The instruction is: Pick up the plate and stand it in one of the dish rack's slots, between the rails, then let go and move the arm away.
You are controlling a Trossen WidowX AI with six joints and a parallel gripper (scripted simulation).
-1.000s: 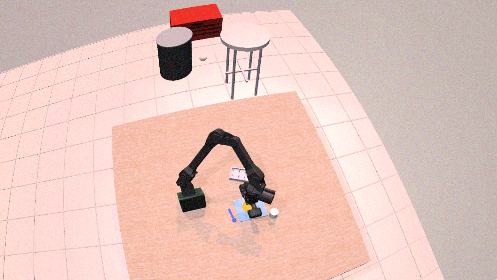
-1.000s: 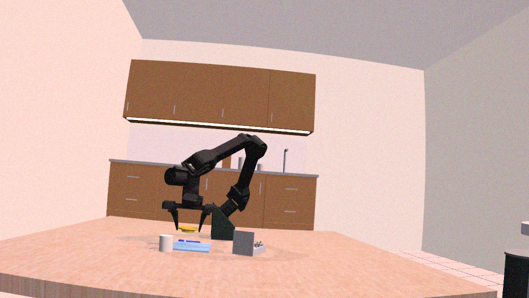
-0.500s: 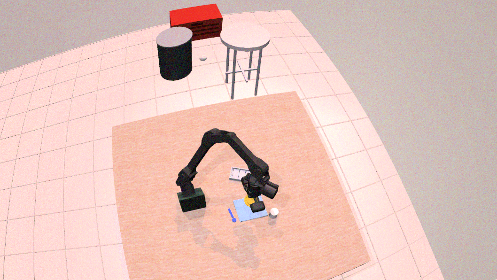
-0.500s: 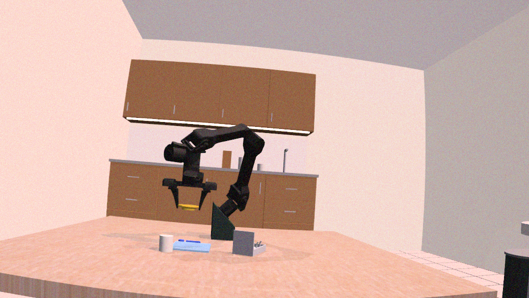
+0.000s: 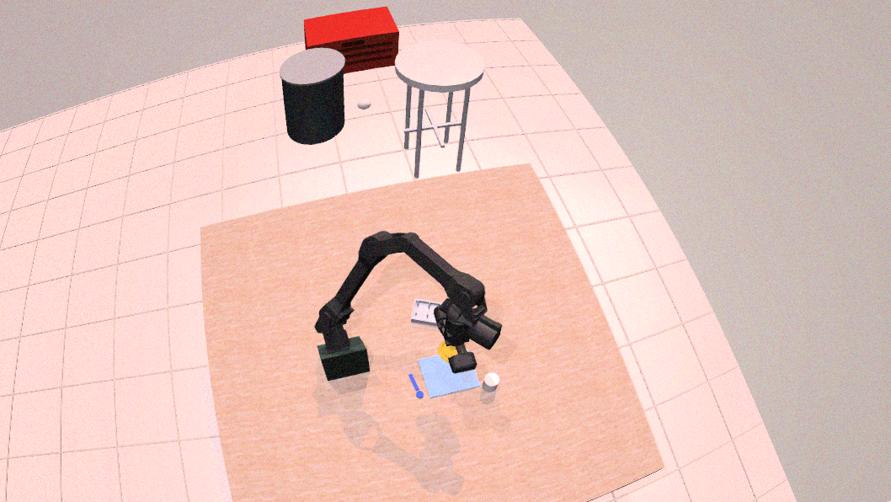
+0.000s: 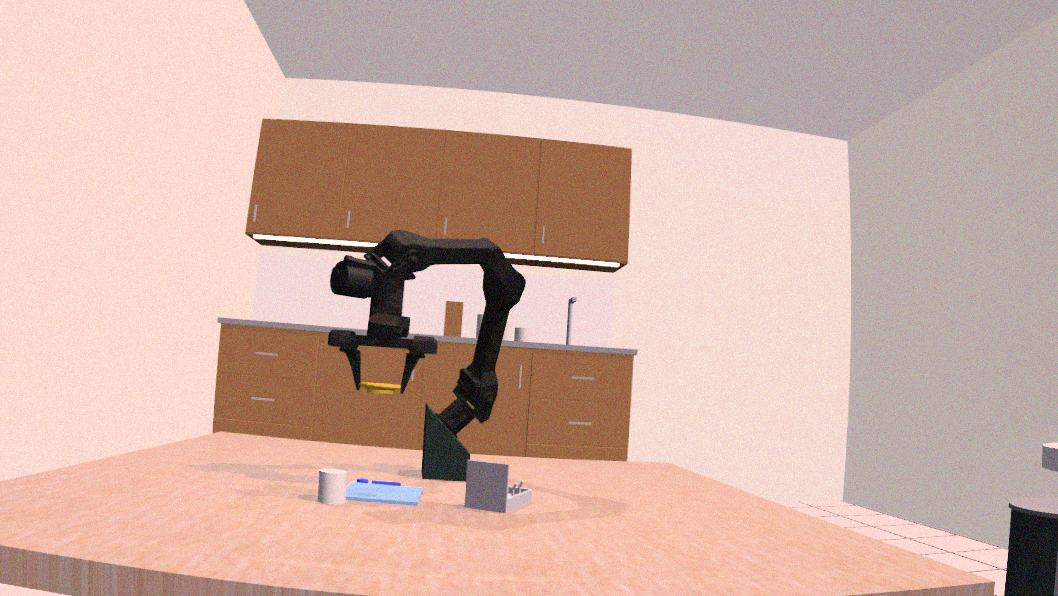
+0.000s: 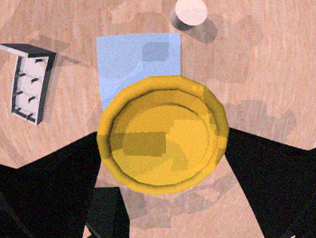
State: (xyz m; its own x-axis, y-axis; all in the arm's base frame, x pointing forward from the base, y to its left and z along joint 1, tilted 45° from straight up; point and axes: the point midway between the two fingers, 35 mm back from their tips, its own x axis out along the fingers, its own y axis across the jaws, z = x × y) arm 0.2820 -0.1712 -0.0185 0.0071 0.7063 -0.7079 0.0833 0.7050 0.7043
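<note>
My gripper tip is now 4 cm short of the grey dish rack, 22 cm to the right of it and 15 cm above it. The rest, counted from my gripper tip: light blue mat (1 cm ahead, 2 cm to the left, 18 cm below); then white cup (11 cm ahead, 6 cm to the right, 15 cm below); then yellow plate (1 cm above).
</note>
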